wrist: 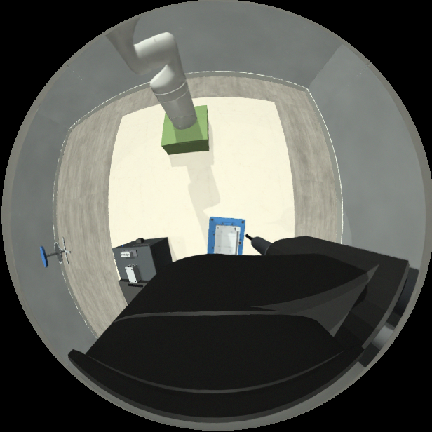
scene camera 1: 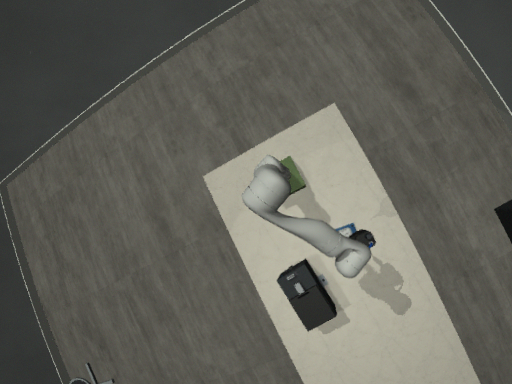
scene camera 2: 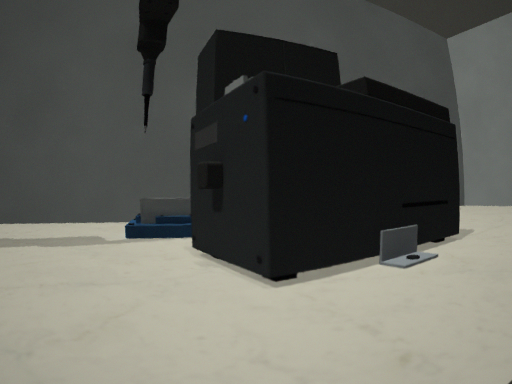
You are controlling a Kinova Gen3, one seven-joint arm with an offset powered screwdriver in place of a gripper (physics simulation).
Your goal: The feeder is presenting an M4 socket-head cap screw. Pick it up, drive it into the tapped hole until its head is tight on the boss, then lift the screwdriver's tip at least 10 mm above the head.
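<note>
My screwdriver [scene camera 2: 145, 112] [wrist: 255, 241] points down, high above the table. A small light-grey piece [scene camera 2: 145, 129] at its tip looks like the screw, held on the bit; it is too small to make out in the wrist view. The blue fixture [scene camera 1: 353, 228] [scene camera 2: 160, 231] [wrist: 211, 235] holds a pale grey part [scene camera 2: 165, 209] [wrist: 227, 241]. In the wrist view the tip appears beside the fixture's right edge. The tapped hole and boss cannot be made out clearly. The black feeder [scene camera 1: 314, 307] [scene camera 2: 350, 165] [wrist: 147, 255] stands apart from the tip.
A green block [scene camera 1: 295, 176] [wrist: 186, 142] is at the arm's base. A small grey angle bracket [scene camera 1: 323, 280] [scene camera 2: 398, 245] is beside the feeder. The arm [scene camera 1: 310, 232] reaches over the pale table [scene camera 1: 350, 150] and partly hides the fixture in the first scene view.
</note>
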